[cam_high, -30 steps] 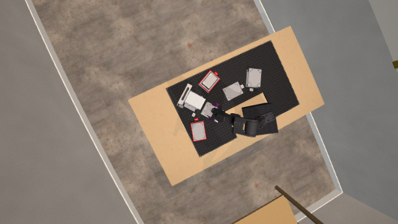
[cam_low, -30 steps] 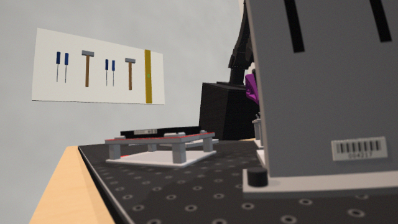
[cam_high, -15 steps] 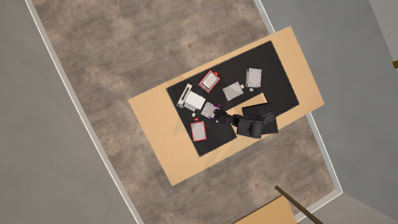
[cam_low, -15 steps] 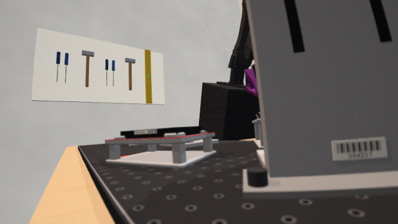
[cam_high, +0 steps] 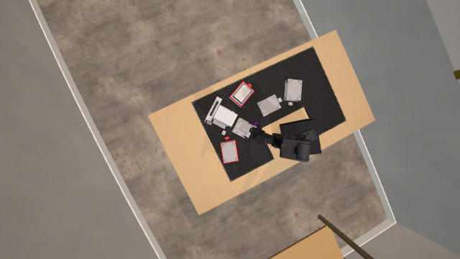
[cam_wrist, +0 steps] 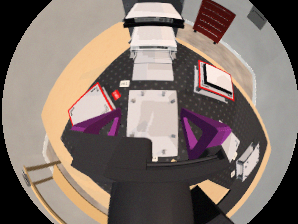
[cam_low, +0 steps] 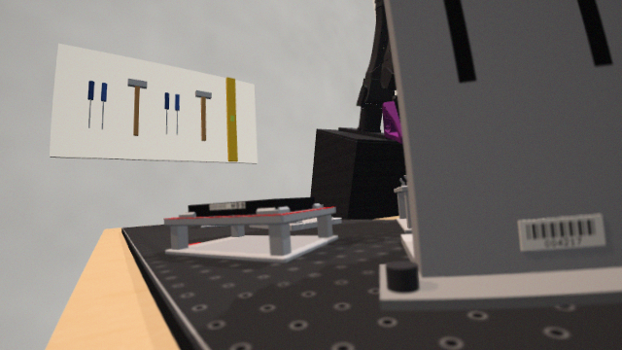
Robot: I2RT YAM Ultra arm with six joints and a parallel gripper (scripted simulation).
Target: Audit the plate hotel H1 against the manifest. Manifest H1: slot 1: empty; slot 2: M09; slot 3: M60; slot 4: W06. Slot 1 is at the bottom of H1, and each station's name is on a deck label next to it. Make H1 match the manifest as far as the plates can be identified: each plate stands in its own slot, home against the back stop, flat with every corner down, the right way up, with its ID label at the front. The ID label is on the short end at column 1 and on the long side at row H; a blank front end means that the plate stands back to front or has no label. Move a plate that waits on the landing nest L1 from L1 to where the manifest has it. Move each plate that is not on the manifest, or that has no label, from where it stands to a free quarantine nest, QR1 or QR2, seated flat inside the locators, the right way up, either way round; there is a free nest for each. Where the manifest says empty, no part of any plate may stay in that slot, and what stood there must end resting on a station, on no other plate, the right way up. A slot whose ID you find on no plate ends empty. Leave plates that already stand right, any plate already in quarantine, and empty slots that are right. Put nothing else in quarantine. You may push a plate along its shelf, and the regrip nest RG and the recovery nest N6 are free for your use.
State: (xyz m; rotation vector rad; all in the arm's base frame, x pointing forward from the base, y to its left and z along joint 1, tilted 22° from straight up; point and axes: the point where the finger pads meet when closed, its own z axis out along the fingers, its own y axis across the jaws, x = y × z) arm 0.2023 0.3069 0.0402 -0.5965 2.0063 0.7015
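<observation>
The white well plate lies 140 mm ahead of my hand, 120 mm above it and 110 mm to the left of it. The rest, counted from my hand: plate hotel H1: 200 mm ahead, 160 mm to the left, 20 mm above; red-rimmed nest: 170 mm to the left, 110 mm behind, 100 mm below; black-sided plate: 260 mm ahead, 90 mm to the right, 90 mm below.
</observation>
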